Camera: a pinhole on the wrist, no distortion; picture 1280 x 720 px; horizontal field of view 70.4 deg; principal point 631.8 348.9 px. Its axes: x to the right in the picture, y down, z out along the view. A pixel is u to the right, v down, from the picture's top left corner.
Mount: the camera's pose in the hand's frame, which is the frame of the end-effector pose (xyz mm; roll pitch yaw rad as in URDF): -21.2 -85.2 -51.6 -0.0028 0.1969 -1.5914
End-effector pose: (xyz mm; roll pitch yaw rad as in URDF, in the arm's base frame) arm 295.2 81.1 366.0 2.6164 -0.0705 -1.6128
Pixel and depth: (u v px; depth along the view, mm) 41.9 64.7 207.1
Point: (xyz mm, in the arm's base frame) 202.5 157.9 210.3
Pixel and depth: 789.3 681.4 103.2
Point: 378.1 54.3 265.6
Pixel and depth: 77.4 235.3 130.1
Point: 278.5 111.1 268.2
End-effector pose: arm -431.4 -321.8 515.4 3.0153 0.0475 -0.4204
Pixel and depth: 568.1 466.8 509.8
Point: -372.8 -246.5 43.2
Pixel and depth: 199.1 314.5 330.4
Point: -490.2 -342.7 217.0
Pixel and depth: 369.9 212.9 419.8
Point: -523.7 -282.2 132.9
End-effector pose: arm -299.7 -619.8 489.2 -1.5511 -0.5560 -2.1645
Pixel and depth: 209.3 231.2 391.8
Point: 35.5 -782.4 443.7
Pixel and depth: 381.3 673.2 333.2
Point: -85.1 -822.9 599.7
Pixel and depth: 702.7 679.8 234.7
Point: -142.1 -693.3 653.8
